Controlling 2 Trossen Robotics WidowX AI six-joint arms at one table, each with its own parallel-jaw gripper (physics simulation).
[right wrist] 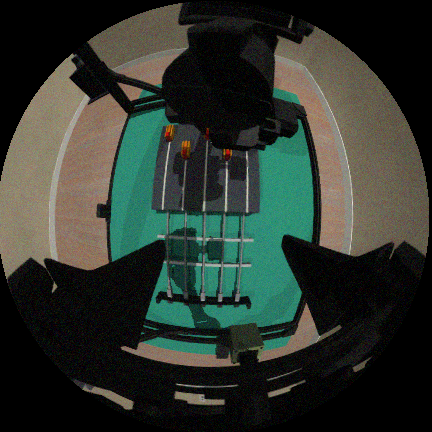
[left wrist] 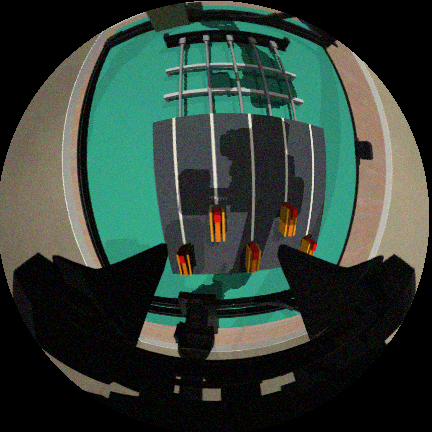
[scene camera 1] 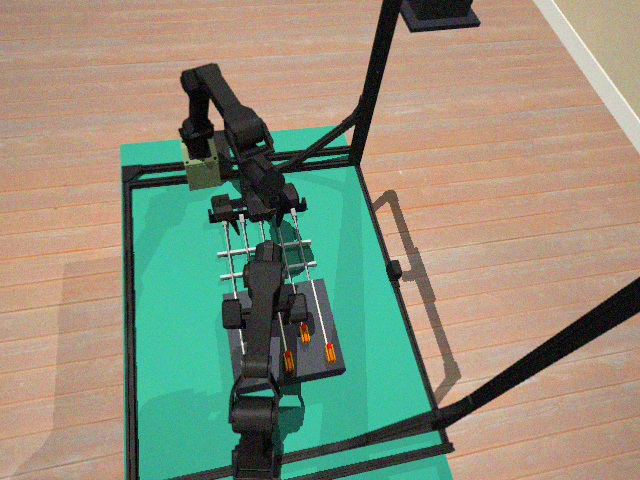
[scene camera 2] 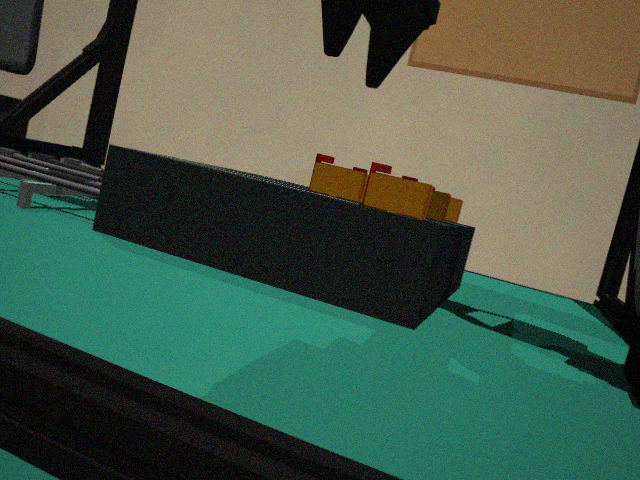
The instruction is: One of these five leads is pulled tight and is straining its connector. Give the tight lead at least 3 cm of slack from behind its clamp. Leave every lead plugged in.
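Seen in the pictures: left gripper, between the fingertips: (left wrist: 224, 250) (scene camera 2: 353, 73); right gripper, between the fingertips: (right wrist: 224, 244) (scene camera 1: 258, 230); left arm's base, origin of its link: (left wrist: 197, 309) (scene camera 1: 254, 470); right arm's base, origin of its link: (right wrist: 246, 355) (scene camera 1: 198, 150).
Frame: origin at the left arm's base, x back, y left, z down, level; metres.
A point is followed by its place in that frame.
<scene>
Five pale leads (scene camera 1: 318, 310) {x -0.354, y -0.198, z -0.044 m} (left wrist: 213, 150) {x -0.378, y -0.040, z -0.044 m} (right wrist: 205, 175) {x -0.352, y -0.093, z -0.044 m} run side by side over a dark block (scene camera 1: 315, 356) {x -0.232, y -0.172, z -0.044 m} (scene camera 2: 258, 227) (left wrist: 165, 150) {x -0.381, y 0.026, z -0.044 m} (right wrist: 252, 190) {x -0.376, y 0.027, z -0.044 m}, each reaching an orange piece with a red top (scene camera 1: 329, 353) {x -0.229, y -0.205, z -0.065 m} (scene camera 2: 395, 193) {x -0.216, y 0.011, z -0.057 m} (left wrist: 217, 225) {x -0.283, y -0.046, z -0.068 m} (right wrist: 186, 149) {x -0.289, y -0.148, z -0.059 m}. In the left wrist view, the second and fourth orange pieces from the left sit farther back. All leads look nearly straight; I cannot tell which is tight. My left gripper (scene camera 2: 353, 70) {x -0.292, y -0.050, z -0.143 m} (left wrist: 224, 250) {x -0.292, y -0.050, z -0.143 m} is open, empty, above the block's orange-piece end. My right gripper (scene camera 1: 258, 228) {x -0.470, y -0.052, z -0.280 m} (right wrist: 224, 244) {x -0.470, y -0.052, z -0.280 m} is open, empty, above the leads' far ends.
Two white rails (scene camera 1: 237, 252) {x -0.578, y 0.002, z 0.003 m} (left wrist: 195, 93) {x -0.503, y -0.006, z 0.006 m} (right wrist: 195, 263) {x -0.588, y -0.100, z 0.002 m} cross the leads behind the block. A black bar (left wrist: 192, 38) {x -0.701, y 0.013, z 0.003 m} (right wrist: 210, 301) {x -0.703, y -0.045, z -0.014 m} stands at their far ends. A yellow-green box (scene camera 1: 204, 175) {x -0.832, y 0.083, z -0.041 m} (right wrist: 245, 336) {x -0.832, y 0.084, z -0.047 m} is by the right arm. A black frame (scene camera 1: 129, 310) {x -0.429, y 0.293, z 0.003 m} borders the green table.
</scene>
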